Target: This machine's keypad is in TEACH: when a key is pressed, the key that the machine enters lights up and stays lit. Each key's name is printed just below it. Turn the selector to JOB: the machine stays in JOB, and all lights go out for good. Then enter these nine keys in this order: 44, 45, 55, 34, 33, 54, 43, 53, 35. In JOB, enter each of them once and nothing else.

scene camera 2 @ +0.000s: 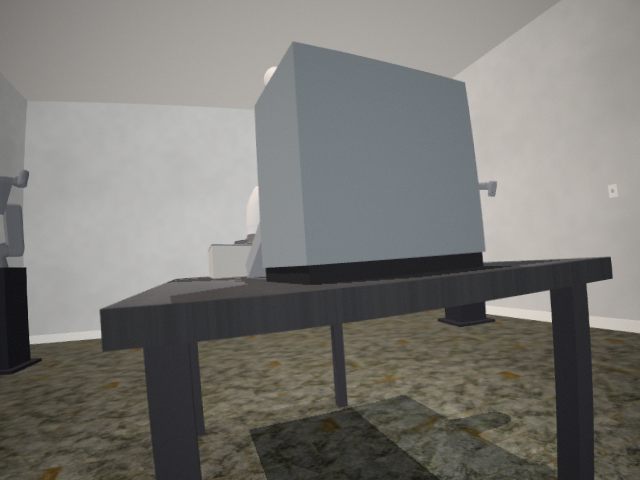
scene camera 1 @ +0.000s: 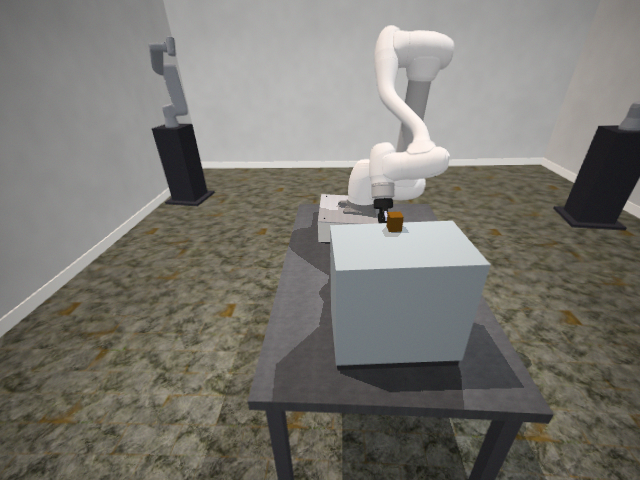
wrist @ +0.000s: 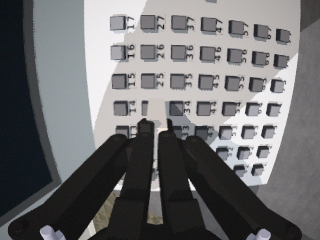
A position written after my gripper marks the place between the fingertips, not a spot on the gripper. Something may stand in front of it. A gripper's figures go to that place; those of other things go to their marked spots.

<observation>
My gripper (wrist: 156,111): 21 cm from the lens. A white keypad panel (wrist: 98,38): 25 cm from the lens.
</observation>
